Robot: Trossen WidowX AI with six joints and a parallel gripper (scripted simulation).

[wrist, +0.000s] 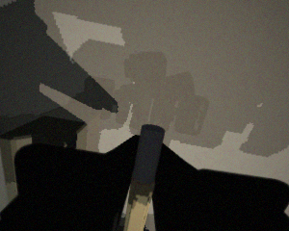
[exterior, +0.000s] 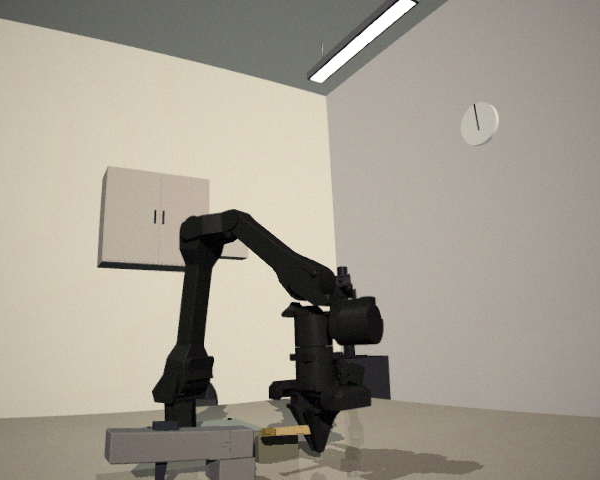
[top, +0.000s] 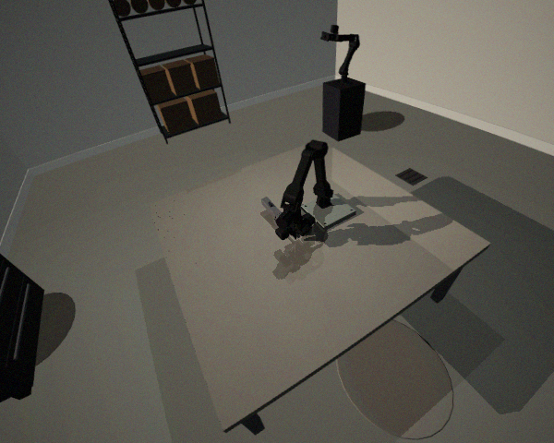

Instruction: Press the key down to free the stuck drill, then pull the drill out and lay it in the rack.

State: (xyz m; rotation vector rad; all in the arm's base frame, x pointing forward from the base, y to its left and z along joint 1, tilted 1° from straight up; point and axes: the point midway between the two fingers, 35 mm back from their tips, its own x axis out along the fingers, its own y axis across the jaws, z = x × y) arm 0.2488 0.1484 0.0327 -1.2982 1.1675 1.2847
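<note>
My gripper tip is 4 cm to the left of the tan drill and 4 cm below it. Round my gripper tip: rack 7 cm behind, 4 cm to the right; then dark key 3 cm ahead, 23 cm to the right, 4 cm above; then long grey housing block 2 cm ahead, 20 cm to the right, 3 cm above.
</note>
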